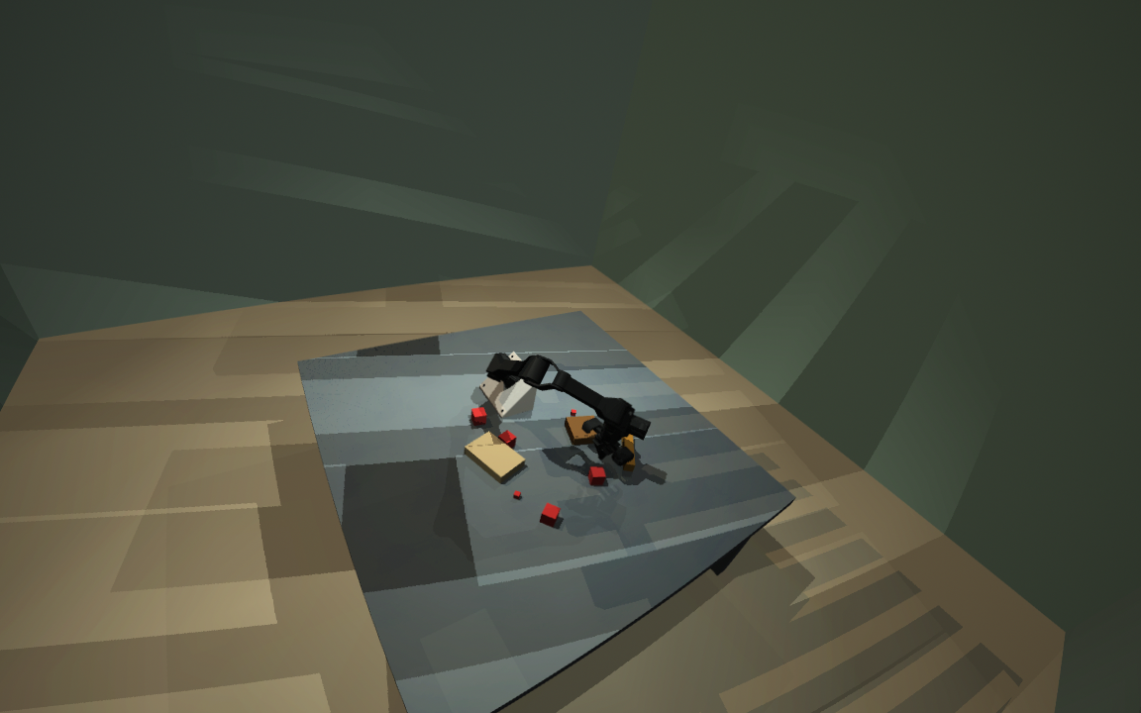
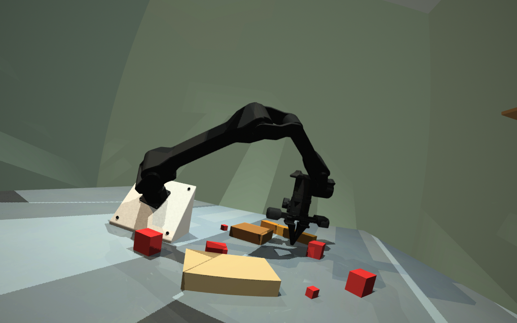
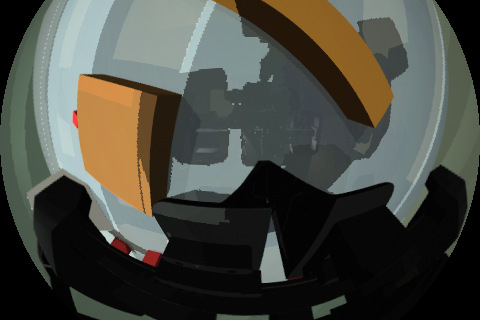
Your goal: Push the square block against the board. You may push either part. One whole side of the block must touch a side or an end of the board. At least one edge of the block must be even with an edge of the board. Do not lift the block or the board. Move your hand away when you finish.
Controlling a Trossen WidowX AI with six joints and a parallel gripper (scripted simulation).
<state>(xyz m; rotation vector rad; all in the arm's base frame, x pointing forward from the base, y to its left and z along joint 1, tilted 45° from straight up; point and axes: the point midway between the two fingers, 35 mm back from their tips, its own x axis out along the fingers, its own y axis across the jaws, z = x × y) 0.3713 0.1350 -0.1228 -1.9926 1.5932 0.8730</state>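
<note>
The square block lies 13 cm behind my gripper tip and 1 cm above it. Also, from my gripper tip: tan board (9 cm behind, 33 cm to the right, 1 cm above); then orange bar (3 cm behind, 12 cm to the left, 1 cm above).
</note>
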